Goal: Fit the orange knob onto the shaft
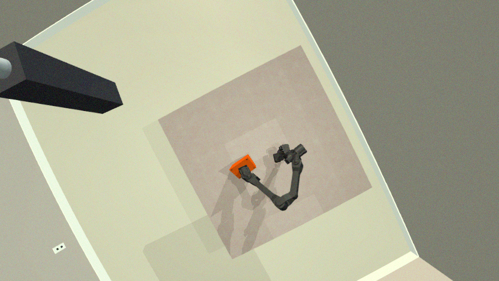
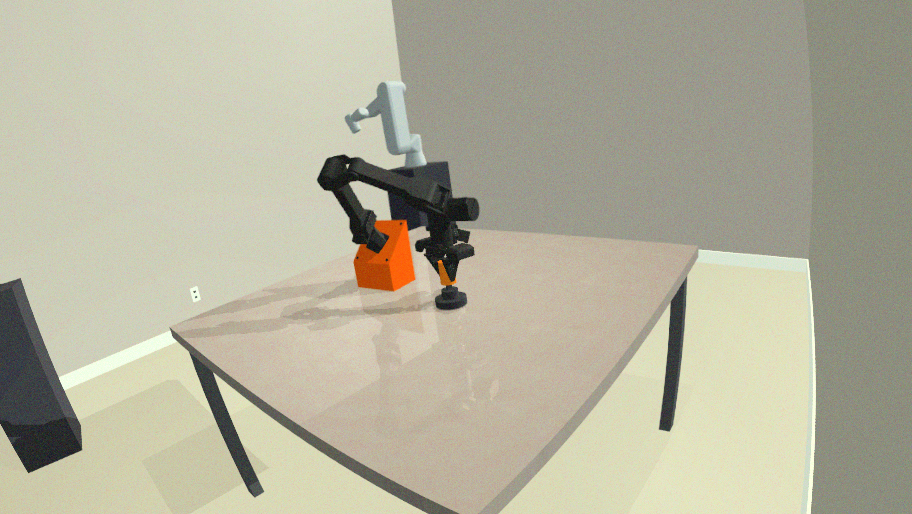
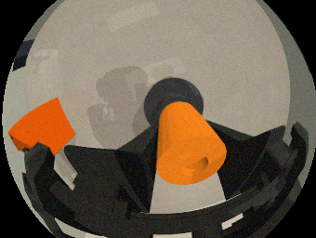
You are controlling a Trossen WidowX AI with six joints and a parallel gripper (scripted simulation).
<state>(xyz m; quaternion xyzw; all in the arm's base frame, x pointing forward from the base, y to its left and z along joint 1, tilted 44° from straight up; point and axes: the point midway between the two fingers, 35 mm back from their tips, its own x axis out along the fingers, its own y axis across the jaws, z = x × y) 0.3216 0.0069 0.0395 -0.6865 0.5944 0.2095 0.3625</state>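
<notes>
My gripper tip is 20 mm below the orange knob. Also, from my gripper tip: dark round pedestal 40 mm below.
</notes>
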